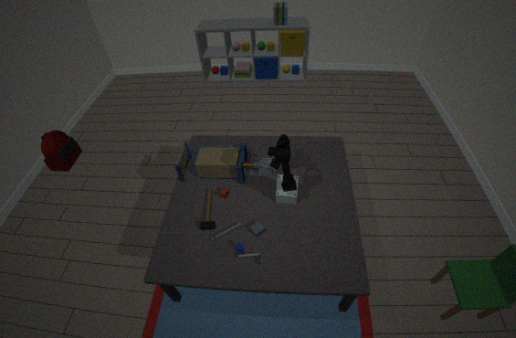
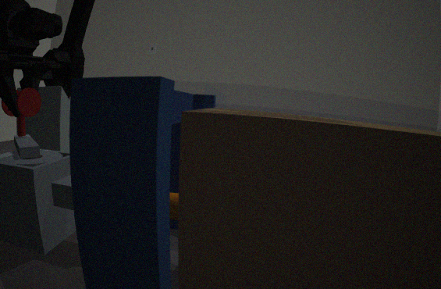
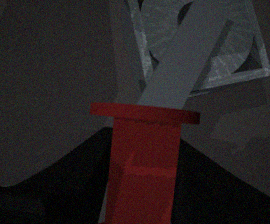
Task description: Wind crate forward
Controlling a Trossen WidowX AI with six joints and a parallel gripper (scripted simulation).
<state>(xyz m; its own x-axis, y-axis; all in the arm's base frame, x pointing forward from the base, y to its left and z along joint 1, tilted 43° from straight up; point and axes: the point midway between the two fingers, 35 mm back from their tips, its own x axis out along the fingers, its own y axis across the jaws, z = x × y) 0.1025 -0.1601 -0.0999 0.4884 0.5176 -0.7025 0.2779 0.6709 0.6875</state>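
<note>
The grey winch handle lies 2 cm ahead of my gripper tip, 2 cm to the right of it and 3 cm below it. Round my gripper tip: red knob: 1 cm behind; grey winch: 5 cm ahead, 7 cm to the right, 10 cm below; blue steel frame: 22 cm ahead, 6 cm to the right, 2 cm below.
</note>
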